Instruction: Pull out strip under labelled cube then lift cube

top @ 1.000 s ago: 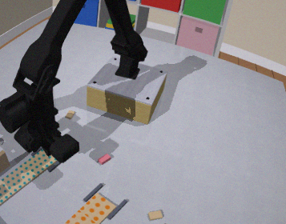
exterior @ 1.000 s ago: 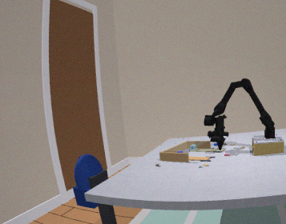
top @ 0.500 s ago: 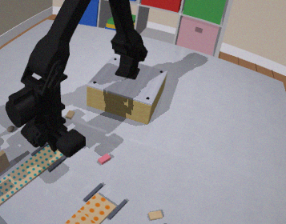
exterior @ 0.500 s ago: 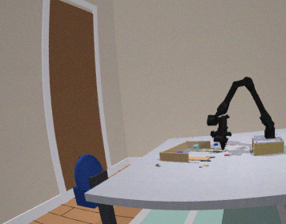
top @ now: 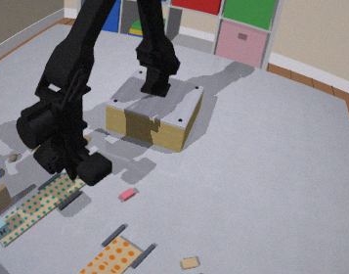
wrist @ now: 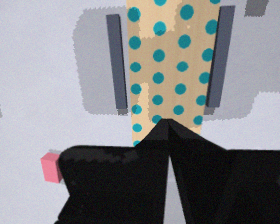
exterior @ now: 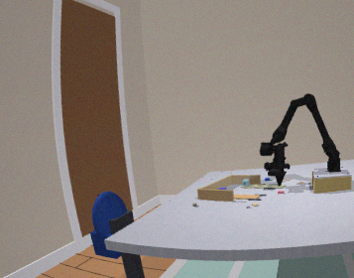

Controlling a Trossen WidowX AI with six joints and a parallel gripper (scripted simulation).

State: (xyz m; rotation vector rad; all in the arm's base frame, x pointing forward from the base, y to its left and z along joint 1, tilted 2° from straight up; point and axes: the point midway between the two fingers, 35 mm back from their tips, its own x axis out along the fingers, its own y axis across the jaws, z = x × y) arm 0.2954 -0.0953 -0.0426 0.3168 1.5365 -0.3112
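Right now the dotted strip is 90 mm ahead of my gripper tip and 40 mm to the right of it. Round my gripper tip: pink block (120 mm to the left, 10 mm behind); then teal cube (190 mm ahead, 90 mm to the right, 20 mm above).
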